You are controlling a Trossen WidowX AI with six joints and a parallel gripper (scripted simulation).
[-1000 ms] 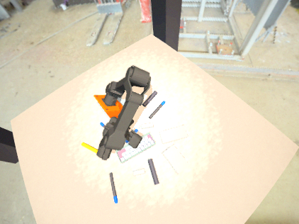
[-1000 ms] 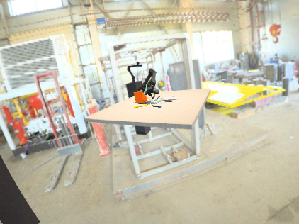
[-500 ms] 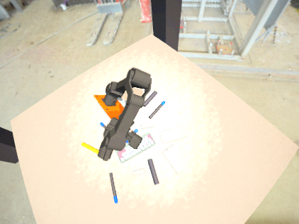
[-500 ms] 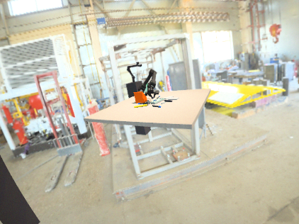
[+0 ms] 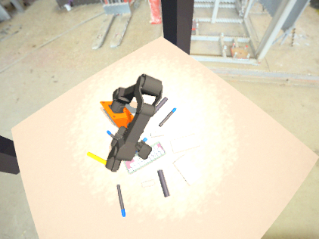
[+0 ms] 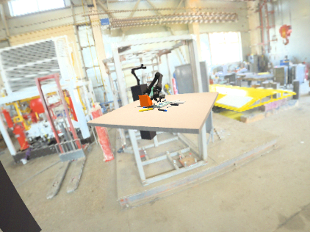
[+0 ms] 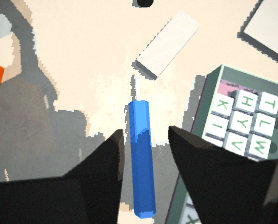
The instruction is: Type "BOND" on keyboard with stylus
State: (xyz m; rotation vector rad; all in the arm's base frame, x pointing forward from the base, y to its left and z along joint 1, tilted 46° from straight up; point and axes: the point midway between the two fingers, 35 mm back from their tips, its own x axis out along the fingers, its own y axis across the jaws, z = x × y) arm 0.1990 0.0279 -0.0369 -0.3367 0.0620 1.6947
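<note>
Now: gripper tip 10 mm to the right of the blue stylus and 30 mm above it. The rest, counted from my gripper tip: stylus tip 10 mm behind, 50 mm to the left, 30 mm below; then yellow pen 70 mm behind, 230 mm to the right, 30 mm below.
</note>
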